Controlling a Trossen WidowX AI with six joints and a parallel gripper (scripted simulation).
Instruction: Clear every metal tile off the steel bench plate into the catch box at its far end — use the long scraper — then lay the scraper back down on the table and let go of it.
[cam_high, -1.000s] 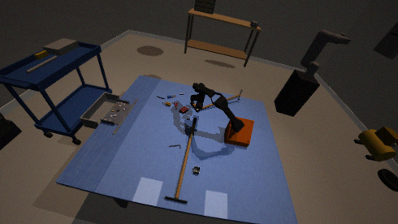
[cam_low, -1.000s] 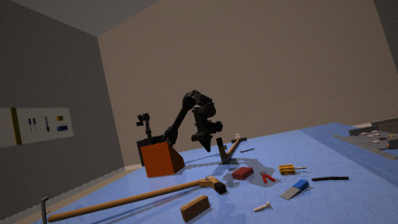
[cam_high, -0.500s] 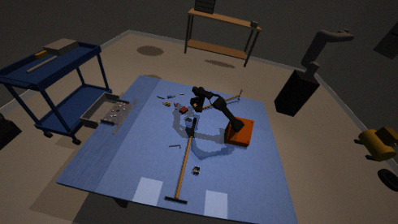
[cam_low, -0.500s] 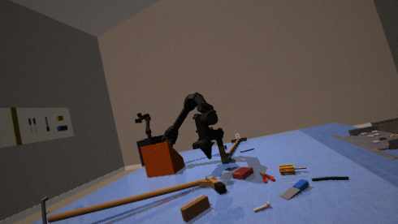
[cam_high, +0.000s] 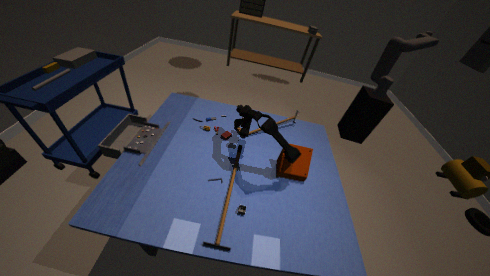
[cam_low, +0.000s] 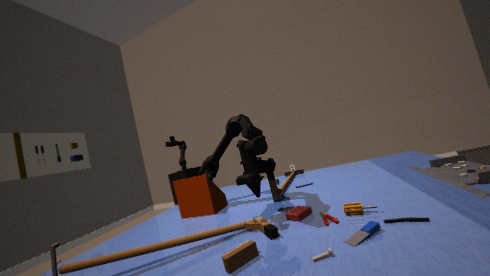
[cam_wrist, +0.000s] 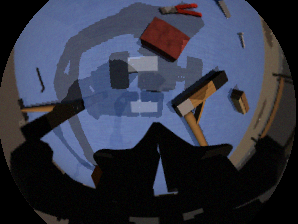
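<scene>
Now: the long scraper 47 cm to the left of my gripper tip, 3 cm behind it and 2 cm below it. Also, from my gripper tip: wooden block (27 cm to the right, 6 cm below, 5 cm ahead); then red block (14 cm ahead, 7 cm below, 1 cm to the right); then yellow screwdriver (32 cm ahead, 6 cm below, 2 cm to the right).
</scene>
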